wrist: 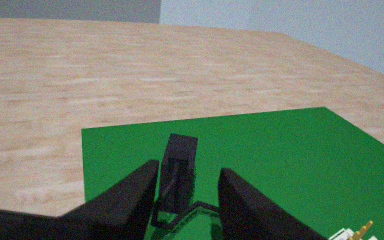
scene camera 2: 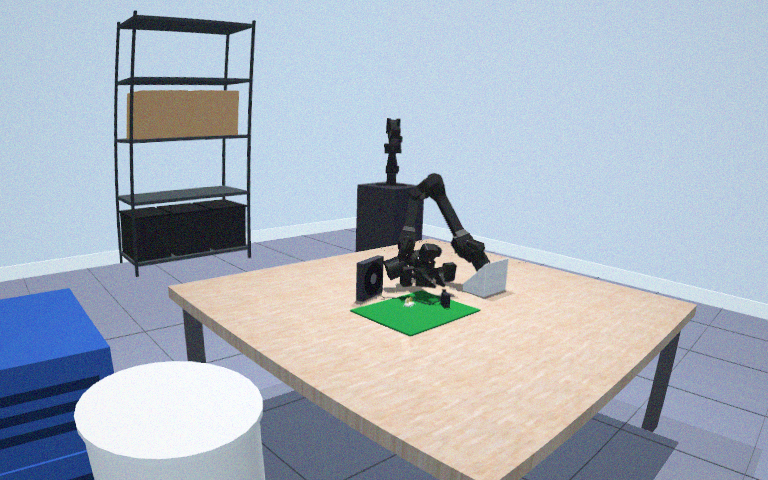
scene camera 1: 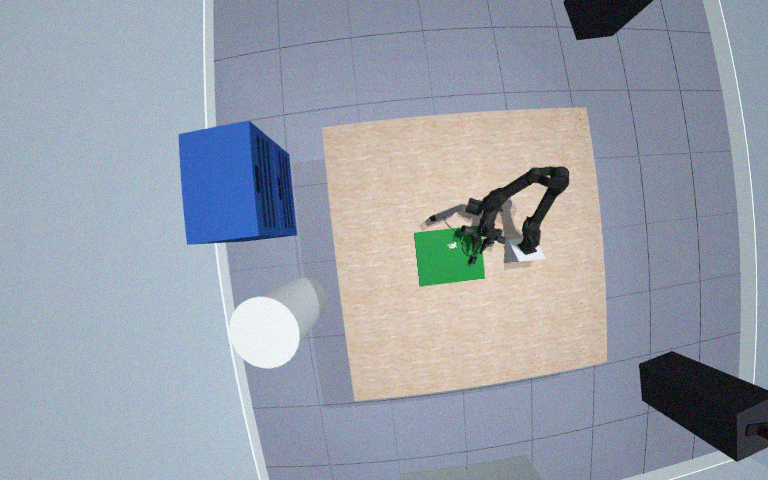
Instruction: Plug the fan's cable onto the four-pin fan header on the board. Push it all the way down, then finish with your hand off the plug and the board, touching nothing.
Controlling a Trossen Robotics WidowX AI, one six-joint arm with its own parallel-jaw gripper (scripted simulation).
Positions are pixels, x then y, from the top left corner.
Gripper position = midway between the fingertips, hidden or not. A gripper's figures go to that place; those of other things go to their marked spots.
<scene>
My gripper [wrist: 189, 172] is 12 cm from the lens. A plug [wrist: 180, 148]: 15 cm from the lens. A green board [wrist: 314, 164]: 25 cm from the lens. The marked spots on the plug and the green board are 14 cm apart.
</scene>
